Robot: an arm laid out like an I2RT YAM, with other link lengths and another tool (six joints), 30 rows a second.
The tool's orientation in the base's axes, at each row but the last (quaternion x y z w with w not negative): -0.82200 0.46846 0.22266 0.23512; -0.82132 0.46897 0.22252 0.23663; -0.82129 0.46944 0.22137 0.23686; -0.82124 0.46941 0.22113 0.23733; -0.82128 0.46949 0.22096 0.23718; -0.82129 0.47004 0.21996 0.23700
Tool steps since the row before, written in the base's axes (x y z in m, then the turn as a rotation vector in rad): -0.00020 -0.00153 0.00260 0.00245 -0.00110 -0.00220; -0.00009 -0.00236 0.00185 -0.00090 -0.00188 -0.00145; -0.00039 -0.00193 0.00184 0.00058 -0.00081 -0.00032; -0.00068 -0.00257 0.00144 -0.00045 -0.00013 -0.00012; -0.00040 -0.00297 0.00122 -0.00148 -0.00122 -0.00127; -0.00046 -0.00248 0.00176 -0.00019 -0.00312 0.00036
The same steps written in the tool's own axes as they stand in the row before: -0.00060 0.00040 -0.00294 0.00315 -0.00126 0.00073; 0.00044 0.00080 -0.00286 0.00169 0.00189 0.00015; 0.00003 0.00087 -0.00255 0.00099 -0.00009 -0.00031; 0.00055 0.00148 -0.00258 -0.00005 0.00047 0.00008; 0.00108 0.00145 -0.00268 0.00087 0.00207 0.00048; 0.00042 0.00119 -0.00281 0.00179 0.00149 -0.00212
